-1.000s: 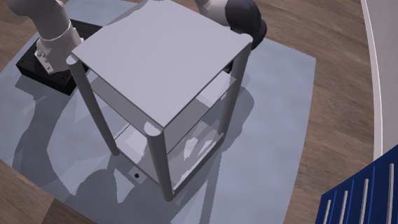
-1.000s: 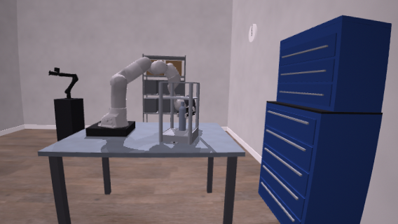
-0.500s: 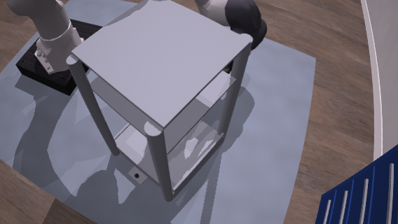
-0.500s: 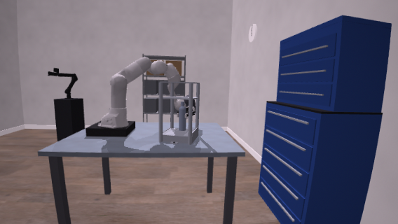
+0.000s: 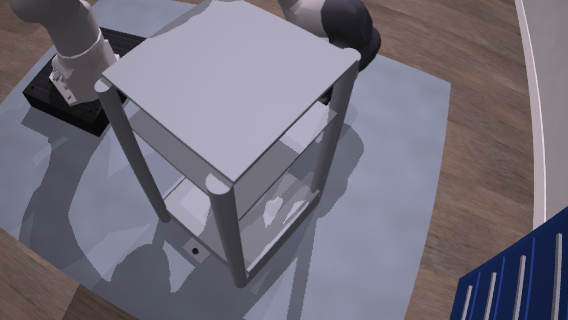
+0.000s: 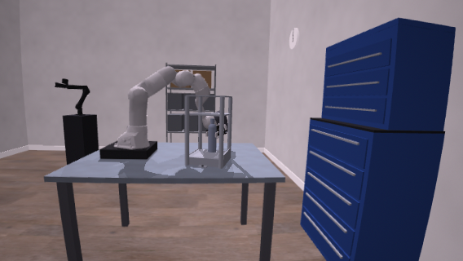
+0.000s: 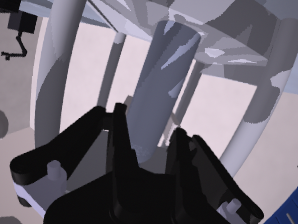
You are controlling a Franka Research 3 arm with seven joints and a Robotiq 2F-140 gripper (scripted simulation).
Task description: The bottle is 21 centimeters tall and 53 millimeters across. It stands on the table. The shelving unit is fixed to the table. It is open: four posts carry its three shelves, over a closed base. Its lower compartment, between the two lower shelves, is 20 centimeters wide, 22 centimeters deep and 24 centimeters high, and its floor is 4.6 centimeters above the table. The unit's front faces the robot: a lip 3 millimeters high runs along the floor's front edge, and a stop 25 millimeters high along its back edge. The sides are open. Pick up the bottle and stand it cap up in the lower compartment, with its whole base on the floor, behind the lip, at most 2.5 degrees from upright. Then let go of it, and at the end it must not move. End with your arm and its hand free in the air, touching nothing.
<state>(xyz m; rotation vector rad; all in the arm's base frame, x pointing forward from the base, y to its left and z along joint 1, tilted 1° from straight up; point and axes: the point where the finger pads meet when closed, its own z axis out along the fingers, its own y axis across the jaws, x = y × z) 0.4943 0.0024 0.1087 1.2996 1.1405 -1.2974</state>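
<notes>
My hand is 60 mm to the left of the shelving unit, 40 mm below it and 10 mm past it.
</notes>
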